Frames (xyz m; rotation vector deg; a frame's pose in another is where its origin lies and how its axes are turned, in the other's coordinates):
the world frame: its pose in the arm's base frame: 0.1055 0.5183 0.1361 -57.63 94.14 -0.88
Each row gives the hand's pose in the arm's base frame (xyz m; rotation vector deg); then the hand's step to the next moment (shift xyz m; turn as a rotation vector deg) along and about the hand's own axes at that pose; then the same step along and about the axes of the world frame.
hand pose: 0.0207 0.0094 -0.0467 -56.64 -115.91 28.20
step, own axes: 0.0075 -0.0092 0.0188 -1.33 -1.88 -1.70
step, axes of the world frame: 0.0006 0.0142 -0.0171 0.15 -2.74 -0.82
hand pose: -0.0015 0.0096 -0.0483 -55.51 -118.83 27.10
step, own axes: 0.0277 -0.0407 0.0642 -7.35 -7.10 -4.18
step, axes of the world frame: 0.0030 0.0455 -0.0668 3.67 -9.73 -3.73
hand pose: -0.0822 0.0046 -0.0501 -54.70 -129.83 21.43
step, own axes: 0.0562 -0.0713 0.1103 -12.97 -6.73 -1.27
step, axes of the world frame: 0.0223 0.0884 -0.1100 9.90 -10.44 -2.84
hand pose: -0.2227 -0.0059 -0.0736 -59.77 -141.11 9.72
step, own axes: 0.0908 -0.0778 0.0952 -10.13 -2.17 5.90
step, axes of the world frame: 0.0113 0.1128 -0.1025 11.68 -2.34 0.56
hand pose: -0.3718 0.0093 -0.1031 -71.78 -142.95 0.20
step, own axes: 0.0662 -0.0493 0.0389 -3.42 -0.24 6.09
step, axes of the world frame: -0.0114 0.0730 -0.0536 6.48 2.27 1.29
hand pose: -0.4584 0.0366 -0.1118 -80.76 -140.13 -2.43
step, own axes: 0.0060 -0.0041 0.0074 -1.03 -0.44 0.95
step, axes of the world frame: 0.0010 0.0099 -0.0029 1.46 0.07 -0.16
